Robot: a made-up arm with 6 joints. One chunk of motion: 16 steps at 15 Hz.
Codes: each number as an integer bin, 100 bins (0 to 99) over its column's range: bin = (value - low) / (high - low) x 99, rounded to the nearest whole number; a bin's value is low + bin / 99 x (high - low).
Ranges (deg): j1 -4..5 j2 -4..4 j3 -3..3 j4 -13..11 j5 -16..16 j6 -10..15
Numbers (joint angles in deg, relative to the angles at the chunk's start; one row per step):
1: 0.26 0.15 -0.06 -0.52 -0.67 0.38
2: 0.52 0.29 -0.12 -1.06 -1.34 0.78
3: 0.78 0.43 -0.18 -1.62 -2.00 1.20
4: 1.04 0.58 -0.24 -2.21 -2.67 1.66
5: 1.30 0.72 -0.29 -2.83 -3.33 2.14
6: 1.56 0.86 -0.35 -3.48 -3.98 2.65
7: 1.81 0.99 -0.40 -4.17 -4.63 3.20
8: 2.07 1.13 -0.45 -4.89 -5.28 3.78
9: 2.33 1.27 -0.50 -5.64 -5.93 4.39
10: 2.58 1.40 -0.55 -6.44 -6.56 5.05
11: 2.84 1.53 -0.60 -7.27 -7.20 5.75
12: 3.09 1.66 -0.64 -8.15 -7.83 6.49
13: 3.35 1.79 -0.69 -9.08 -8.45 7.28
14: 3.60 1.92 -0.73 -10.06 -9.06 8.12
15: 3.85 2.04 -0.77 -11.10 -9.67 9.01
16: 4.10 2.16 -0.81 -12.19 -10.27 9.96
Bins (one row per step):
1: 47 51 49 51 47 41
2: 50 53 48 49 45 43
3: 53 55 47 47 43 44
4: 55 57 46 45 41 46
5: 58 58 45 42 39 48
6: 61 60 44 39 37 50
7: 64 62 43 36 35 52
8: 67 63 42 33 33 55
9: 70 65 41 30 31 57
10: 72 67 40 27 29 60
11: 75 68 40 24 27 62
12: 78 70 39 20 25 65
13: 81 72 38 16 23 68
14: 84 73 37 12 21 72
15: 86 75 37 8 20 75
16: 89 76 36 3 18 79

